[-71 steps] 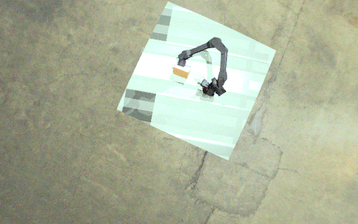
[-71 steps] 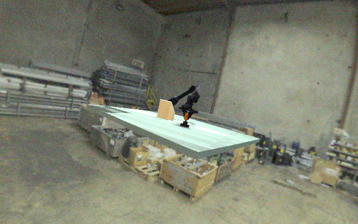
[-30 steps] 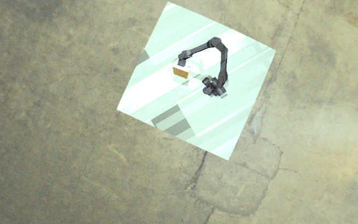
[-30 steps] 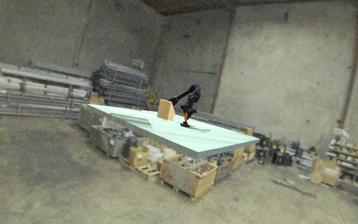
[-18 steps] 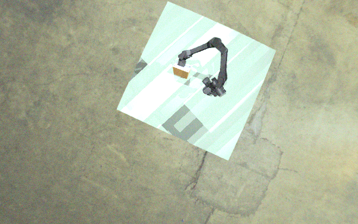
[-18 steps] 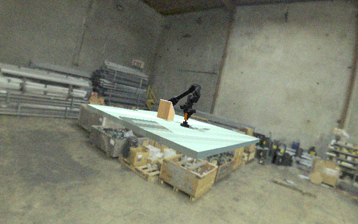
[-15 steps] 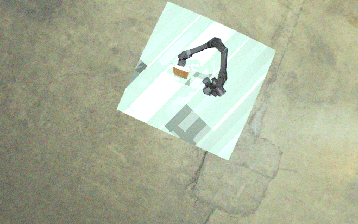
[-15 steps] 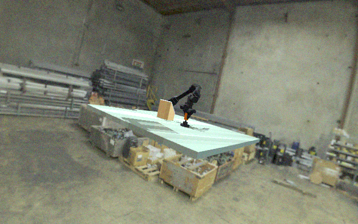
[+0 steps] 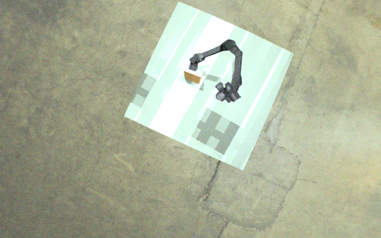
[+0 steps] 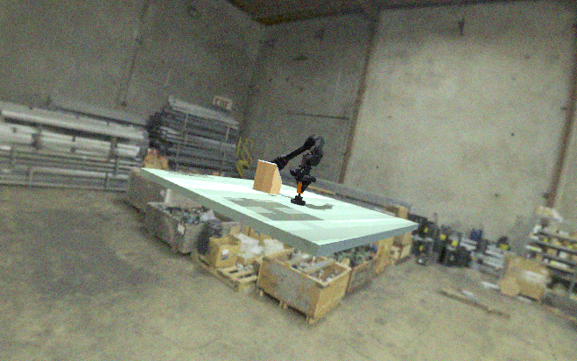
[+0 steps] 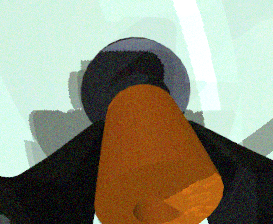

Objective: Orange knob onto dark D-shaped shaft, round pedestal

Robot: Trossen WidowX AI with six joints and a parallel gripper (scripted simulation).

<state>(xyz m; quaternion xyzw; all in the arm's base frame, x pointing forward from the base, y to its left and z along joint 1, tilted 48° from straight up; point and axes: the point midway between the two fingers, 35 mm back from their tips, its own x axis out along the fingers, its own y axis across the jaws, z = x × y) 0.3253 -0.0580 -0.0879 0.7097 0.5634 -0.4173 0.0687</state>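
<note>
The orange knob is 2 cm above my gripper tip. Also, from my gripper tip: round pedestal: 4 cm below.
</note>
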